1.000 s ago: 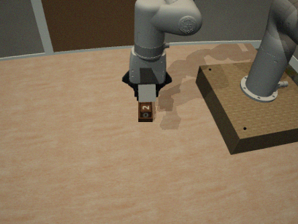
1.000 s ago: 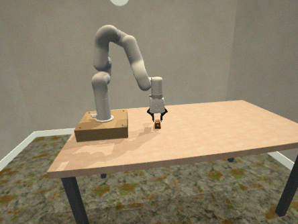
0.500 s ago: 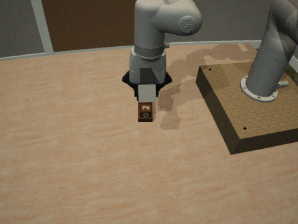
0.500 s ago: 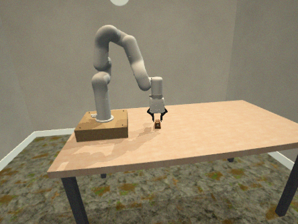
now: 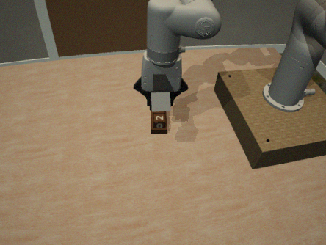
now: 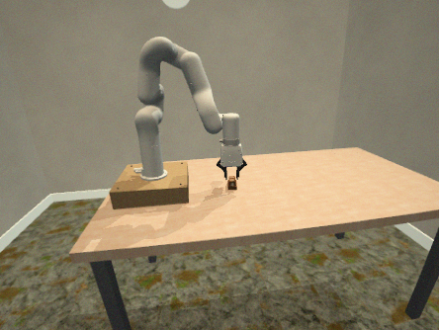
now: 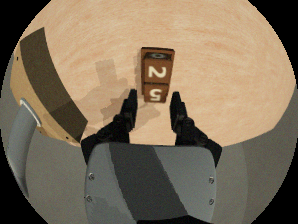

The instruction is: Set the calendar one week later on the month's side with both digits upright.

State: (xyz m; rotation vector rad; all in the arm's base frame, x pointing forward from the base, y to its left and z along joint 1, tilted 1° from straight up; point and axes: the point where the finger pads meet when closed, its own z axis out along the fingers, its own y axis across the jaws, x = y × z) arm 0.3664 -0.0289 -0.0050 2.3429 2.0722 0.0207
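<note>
The cube lies 10 mm ahead of my hand, 30 mm to the left of it and 40 mm below it. From my hand the other things lie so: brown tray (20 mm to the left, 60 mm below).
</note>
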